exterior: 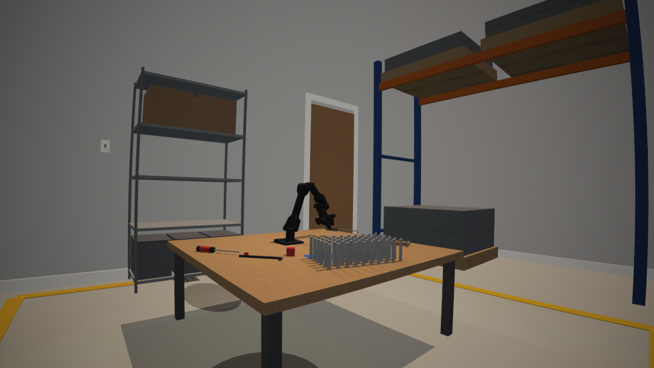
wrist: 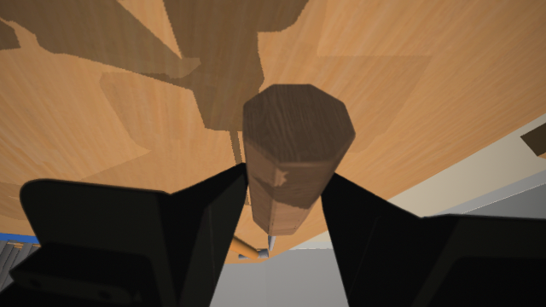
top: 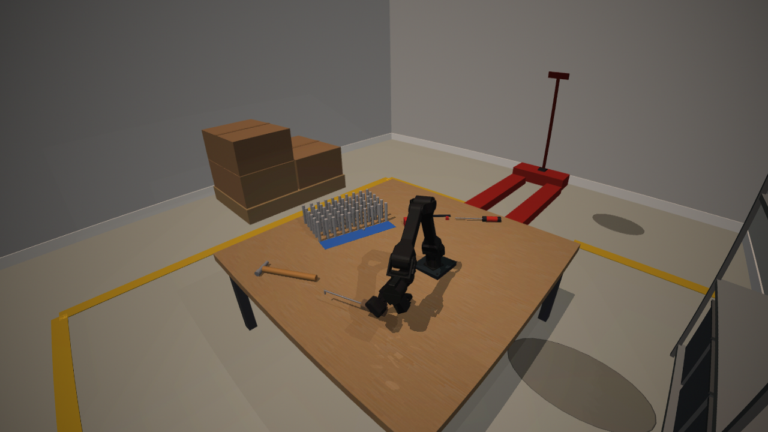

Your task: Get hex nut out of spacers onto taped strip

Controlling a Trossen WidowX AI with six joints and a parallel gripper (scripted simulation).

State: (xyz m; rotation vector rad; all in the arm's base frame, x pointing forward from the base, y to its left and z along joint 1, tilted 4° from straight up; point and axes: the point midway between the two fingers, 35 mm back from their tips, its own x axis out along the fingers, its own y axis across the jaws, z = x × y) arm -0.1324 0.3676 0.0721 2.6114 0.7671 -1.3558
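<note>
Right now my gripper tip is 90 mm short of the hook tool and 50 mm to the right of it. Round my gripper tip: red cube (480 mm ahead, 520 mm to the right, 40 mm below); blue taped strip (550 mm ahead, 260 mm to the right, 60 mm below); hex nut (580 mm ahead, 310 mm to the right, 60 mm below).
</note>
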